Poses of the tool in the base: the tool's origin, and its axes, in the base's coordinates. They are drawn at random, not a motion.
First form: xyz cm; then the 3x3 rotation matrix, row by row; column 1 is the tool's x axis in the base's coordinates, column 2 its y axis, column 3 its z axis. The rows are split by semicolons.
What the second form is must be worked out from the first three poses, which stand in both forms.
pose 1, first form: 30.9, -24.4, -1.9; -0.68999, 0.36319, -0.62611; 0.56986, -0.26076, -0.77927; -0.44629, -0.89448, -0.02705
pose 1, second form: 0.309, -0.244, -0.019; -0.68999, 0.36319, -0.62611; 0.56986, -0.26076, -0.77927; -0.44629, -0.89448, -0.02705
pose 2, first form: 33.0, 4.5, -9.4; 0.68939, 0.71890, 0.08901; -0.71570, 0.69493, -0.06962; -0.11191, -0.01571, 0.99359
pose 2, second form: 0.330, 0.045, -0.094; 0.68939, 0.71890, 0.08901; -0.71570, 0.69493, -0.06962; -0.11191, -0.01571, 0.99359
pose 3, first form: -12.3, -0.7, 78.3; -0.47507, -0.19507, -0.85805; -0.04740, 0.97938, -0.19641; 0.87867, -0.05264, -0.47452
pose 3, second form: -0.123, -0.007, 0.783; -0.47507, -0.19507, -0.85805; -0.04740, 0.97938, -0.19641; 0.87867, -0.05264, -0.47452
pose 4, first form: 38.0, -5.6, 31.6; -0.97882, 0.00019, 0.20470; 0.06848, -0.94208, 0.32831; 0.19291, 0.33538, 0.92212
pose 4, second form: 0.380, -0.056, 0.316; -0.97882, 0.00019, 0.20470; 0.06848, -0.94208, 0.32831; 0.19291, 0.33538, 0.92212
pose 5, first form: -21.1, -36.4, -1.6; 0.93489, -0.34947, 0.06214; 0.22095, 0.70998, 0.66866; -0.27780, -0.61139, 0.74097
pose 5, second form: -0.211, -0.364, -0.016; 0.93489, -0.34947, 0.06214; 0.22095, 0.70998, 0.66866; -0.27780, -0.61139, 0.74097
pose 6, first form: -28.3, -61.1, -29.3; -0.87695, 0.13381, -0.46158; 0.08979, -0.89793, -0.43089; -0.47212, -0.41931, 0.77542
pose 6, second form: -0.283, -0.611, -0.293; -0.87695, 0.13381, -0.46158; 0.08979, -0.89793, -0.43089; -0.47212, -0.41931, 0.77542
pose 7, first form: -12.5, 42.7, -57.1; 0.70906, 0.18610, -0.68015; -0.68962, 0.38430, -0.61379; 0.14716, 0.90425, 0.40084
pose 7, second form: -0.125, 0.427, -0.571; 0.70906, 0.18610, -0.68015; -0.68962, 0.38430, -0.61379; 0.14716, 0.90425, 0.40084
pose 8, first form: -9.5, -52.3, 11.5; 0.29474, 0.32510, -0.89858; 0.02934, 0.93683, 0.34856; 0.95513, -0.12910, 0.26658
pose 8, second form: -0.095, -0.523, 0.115; 0.29474, 0.32510, -0.89858; 0.02934, 0.93683, 0.34856; 0.95513, -0.12910, 0.26658
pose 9, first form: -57.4, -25.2, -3.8; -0.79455, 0.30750, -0.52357; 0.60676, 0.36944, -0.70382; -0.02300, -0.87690, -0.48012
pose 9, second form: -0.574, -0.252, -0.038; -0.79455, 0.30750, -0.52357; 0.60676, 0.36944, -0.70382; -0.02300, -0.87690, -0.48012
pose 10, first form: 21.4, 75.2, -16.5; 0.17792, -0.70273, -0.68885; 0.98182, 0.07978, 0.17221; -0.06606, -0.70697, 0.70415
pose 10, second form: 0.214, 0.752, -0.165; 0.17792, -0.70273, -0.68885; 0.98182, 0.07978, 0.17221; -0.06606, -0.70697, 0.70415
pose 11, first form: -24.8, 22.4, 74.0; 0.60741, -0.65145, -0.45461; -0.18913, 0.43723, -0.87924; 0.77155, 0.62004, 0.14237
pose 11, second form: -0.248, 0.224, 0.740; 0.60741, -0.65145, -0.45461; -0.18913, 0.43723, -0.87924; 0.77155, 0.62004, 0.14237
